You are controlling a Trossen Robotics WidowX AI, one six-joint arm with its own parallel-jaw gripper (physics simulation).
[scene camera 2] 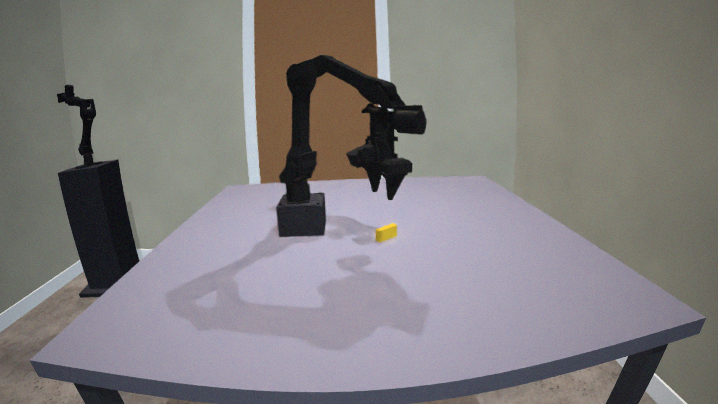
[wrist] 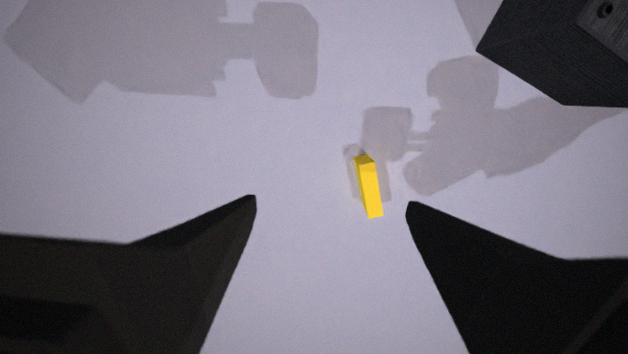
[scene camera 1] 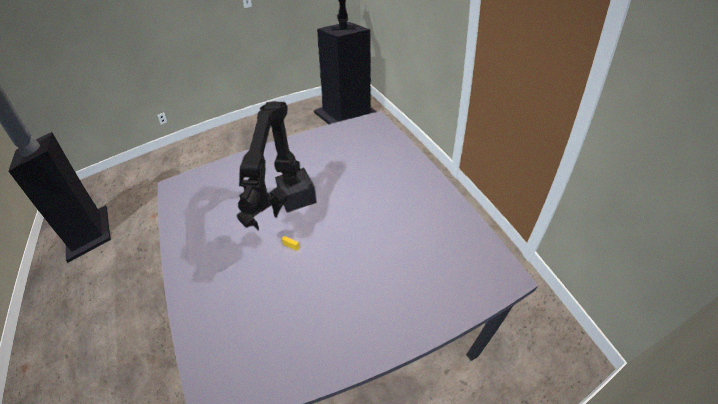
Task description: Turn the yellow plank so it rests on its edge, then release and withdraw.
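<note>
The yellow plank stands upright on a long narrow edge on the pale purple table, a little out from the arm's base. Its broad side faces scene camera 2. In the wrist view its narrow top face shows between the fingertips' lines, nearer the right finger and well below it. My gripper is open and empty. It points down and hangs clearly above the table and the plank, apart from both.
The arm's dark base block stands on the table behind the plank. A black pedestal with a small dark figure stands beyond the table. Another black pedestal stands on the floor at the left in scene camera 1.
</note>
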